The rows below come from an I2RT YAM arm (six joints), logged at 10 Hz.
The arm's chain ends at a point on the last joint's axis. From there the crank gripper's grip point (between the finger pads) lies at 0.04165 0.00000 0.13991 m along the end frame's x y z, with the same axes.
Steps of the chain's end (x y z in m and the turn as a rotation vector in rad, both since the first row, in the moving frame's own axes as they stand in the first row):
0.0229 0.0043 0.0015 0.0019 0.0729 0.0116
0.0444 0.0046 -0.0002 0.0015 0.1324 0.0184
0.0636 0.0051 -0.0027 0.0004 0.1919 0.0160
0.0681 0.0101 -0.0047 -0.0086 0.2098 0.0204
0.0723 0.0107 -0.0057 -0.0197 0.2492 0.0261
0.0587 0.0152 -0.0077 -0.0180 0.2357 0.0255
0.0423 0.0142 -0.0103 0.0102 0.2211 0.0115
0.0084 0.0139 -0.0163 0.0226 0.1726 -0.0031
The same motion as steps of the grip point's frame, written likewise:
0.0330 0.0046 -0.0019 0.0019 0.0729 0.0116
0.0625 0.0053 -0.0069 0.0015 0.1324 0.0184
0.0895 0.0059 -0.0132 0.0004 0.1919 0.0160
0.0963 0.0124 -0.0165 -0.0086 0.2098 0.0204
0.1055 0.0149 -0.0203 -0.0197 0.2492 0.0261
0.0902 0.0191 -0.0213 -0.0180 0.2357 0.0255
0.0720 0.0135 -0.0228 0.0102 0.2211 0.0115
0.0318 0.0107 -0.0256 0.0226 0.1726 -0.0031

